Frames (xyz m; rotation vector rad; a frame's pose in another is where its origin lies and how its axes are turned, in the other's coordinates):
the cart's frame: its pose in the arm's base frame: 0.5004 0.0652 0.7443 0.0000 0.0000 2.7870
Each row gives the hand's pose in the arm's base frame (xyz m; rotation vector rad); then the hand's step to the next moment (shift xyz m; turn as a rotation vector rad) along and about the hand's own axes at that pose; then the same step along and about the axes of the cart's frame.
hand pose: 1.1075 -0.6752 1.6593 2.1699 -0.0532 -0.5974
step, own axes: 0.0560 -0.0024 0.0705 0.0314 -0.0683 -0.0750
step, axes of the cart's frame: -0.0396 0.0538 -0.0604 -0.0143 -0.1020 -0.0258
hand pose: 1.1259 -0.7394 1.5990 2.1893 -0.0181 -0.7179
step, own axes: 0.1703 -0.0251 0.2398 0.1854 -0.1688 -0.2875
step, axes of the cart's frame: -0.0832 0.1751 -0.2226 -0.1522 -0.3438 -0.0646
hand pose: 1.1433 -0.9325 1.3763 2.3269 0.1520 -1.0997
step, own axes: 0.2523 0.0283 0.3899 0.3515 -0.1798 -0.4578
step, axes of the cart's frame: -0.0072 0.2772 -0.3736 -0.3328 -0.4935 -0.1058
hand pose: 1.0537 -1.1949 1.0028 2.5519 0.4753 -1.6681
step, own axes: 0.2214 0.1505 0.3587 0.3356 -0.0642 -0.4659
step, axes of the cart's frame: 0.1220 0.2262 -0.3664 -0.4037 -0.4005 -0.1020
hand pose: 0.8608 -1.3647 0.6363 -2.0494 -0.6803 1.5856
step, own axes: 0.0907 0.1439 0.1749 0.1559 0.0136 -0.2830
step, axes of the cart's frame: 0.1118 0.0883 -0.1981 -0.2654 -0.1751 -0.0592
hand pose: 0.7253 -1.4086 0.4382 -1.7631 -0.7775 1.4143
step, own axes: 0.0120 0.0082 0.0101 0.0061 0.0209 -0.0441
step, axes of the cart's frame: 0.0092 -0.0041 -0.0145 -0.0467 -0.0024 -0.0152
